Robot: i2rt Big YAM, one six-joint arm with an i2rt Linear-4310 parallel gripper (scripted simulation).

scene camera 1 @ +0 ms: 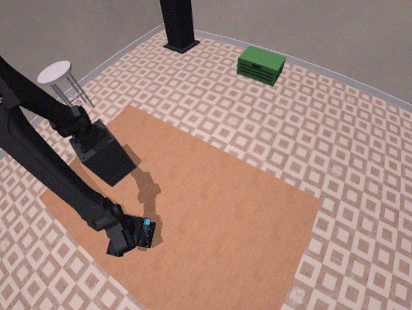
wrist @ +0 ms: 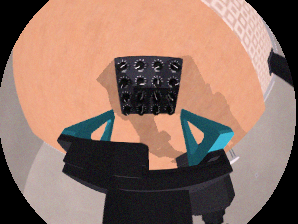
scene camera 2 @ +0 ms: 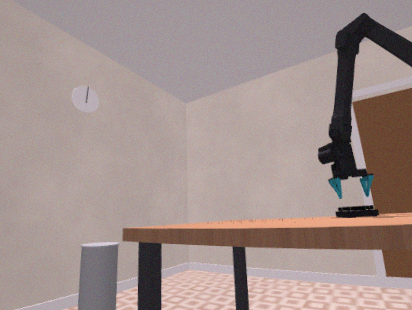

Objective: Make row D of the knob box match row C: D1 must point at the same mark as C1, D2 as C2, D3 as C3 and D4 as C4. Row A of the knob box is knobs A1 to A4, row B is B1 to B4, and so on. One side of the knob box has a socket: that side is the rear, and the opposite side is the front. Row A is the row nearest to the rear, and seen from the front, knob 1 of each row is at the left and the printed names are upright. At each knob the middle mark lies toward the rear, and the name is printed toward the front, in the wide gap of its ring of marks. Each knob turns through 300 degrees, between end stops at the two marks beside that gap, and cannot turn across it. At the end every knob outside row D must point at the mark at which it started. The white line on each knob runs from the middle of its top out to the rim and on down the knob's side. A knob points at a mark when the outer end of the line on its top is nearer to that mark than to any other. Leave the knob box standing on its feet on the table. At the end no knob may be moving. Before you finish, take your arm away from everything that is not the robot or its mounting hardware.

Labels:
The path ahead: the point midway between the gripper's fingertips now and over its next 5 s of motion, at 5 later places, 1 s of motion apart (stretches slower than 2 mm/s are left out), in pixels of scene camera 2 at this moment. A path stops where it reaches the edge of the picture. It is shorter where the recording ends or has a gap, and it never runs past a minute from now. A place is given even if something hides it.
The gripper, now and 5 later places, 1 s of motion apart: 354,197; 358,197; 361,197; 361,192; 362,200; 362,203

